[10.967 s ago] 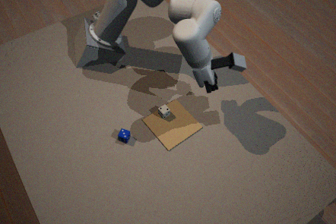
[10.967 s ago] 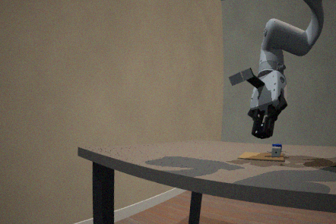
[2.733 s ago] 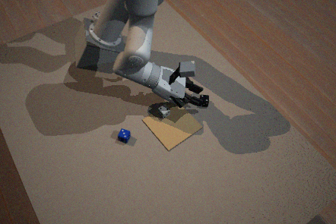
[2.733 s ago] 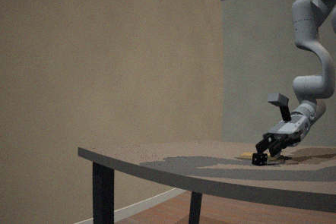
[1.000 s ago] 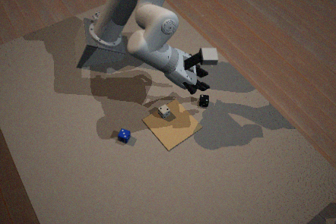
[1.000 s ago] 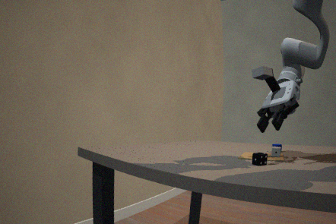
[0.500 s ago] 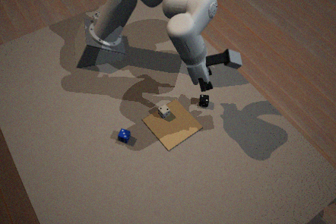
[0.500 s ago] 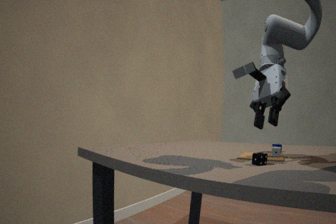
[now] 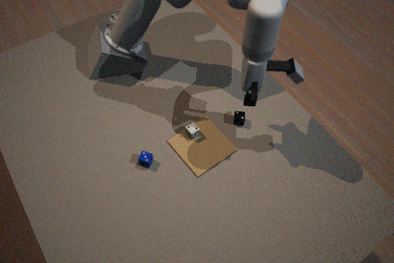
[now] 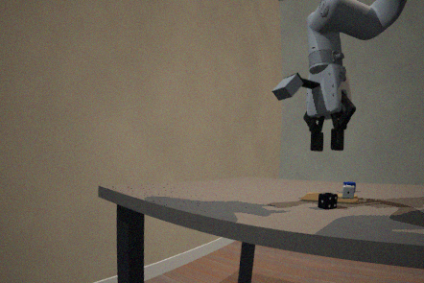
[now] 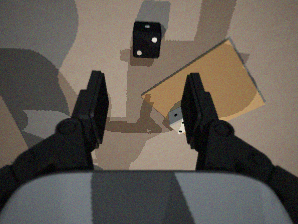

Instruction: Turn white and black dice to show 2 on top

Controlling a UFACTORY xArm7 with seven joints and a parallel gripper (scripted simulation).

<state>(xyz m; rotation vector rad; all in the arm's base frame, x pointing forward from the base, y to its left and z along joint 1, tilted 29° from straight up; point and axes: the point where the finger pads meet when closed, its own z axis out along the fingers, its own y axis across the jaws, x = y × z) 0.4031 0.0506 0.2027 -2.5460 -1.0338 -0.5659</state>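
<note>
My gripper is now 10 mm past the black die, 10 mm to the left of it and 120 mm above it. From my hand the other things lie so: blue die: 60 mm behind, 300 mm to the right, 120 mm below; then white die: 50 mm behind, 150 mm to the right, 120 mm below; then tan mat: 10 mm behind, 150 mm to the right, 130 mm below.
</note>
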